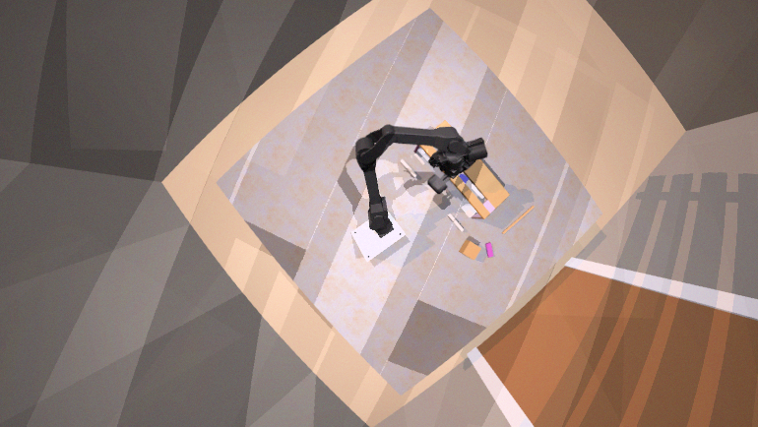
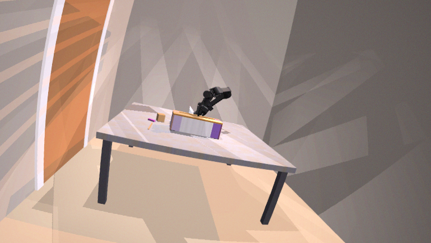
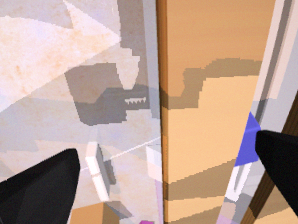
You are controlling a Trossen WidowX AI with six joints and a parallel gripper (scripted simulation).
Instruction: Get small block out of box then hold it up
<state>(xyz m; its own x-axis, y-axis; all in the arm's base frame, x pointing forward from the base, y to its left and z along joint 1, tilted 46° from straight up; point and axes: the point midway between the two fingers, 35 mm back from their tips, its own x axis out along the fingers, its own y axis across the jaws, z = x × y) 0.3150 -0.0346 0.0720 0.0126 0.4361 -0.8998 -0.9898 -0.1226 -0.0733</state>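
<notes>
My gripper tip is 50 mm short of the blue block, 30 mm to the left of it and 40 mm above it. From my gripper tip the other things lie so: pink piece: 10 mm ahead, 350 mm to the right, 120 mm below; then tan cube: 70 mm behind, 290 mm to the right, 100 mm below.
</notes>
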